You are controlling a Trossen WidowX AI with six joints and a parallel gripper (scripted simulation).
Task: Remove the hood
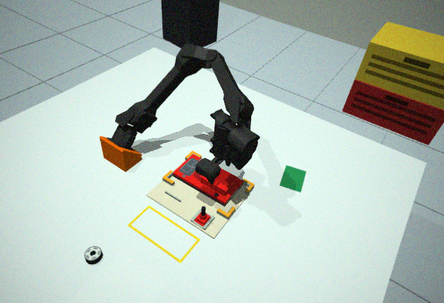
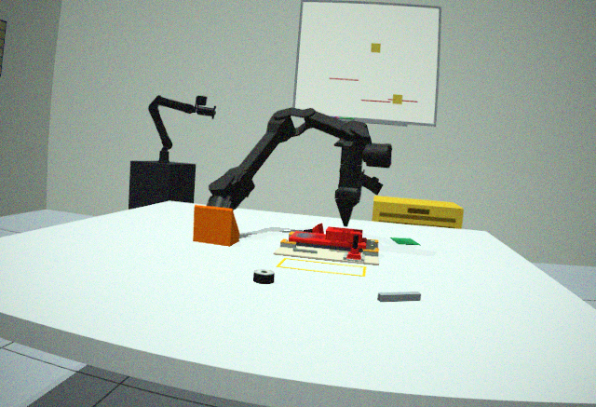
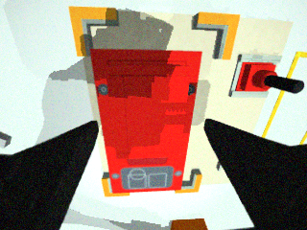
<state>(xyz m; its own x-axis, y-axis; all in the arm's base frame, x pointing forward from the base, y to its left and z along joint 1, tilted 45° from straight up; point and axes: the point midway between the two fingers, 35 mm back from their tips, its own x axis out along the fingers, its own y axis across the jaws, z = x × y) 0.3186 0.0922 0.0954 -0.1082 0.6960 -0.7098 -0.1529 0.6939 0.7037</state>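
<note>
Right now my gripper tip is 30 mm above the red hood panel. Round my gripper tip: green patch (210 mm to the left, 150 mm ahead, 70 mm below); wheel (390 mm to the right, 70 mm behind, 60 mm below); fixture plate (50 mm below, 30 mm to the right, 20 mm behind).
</note>
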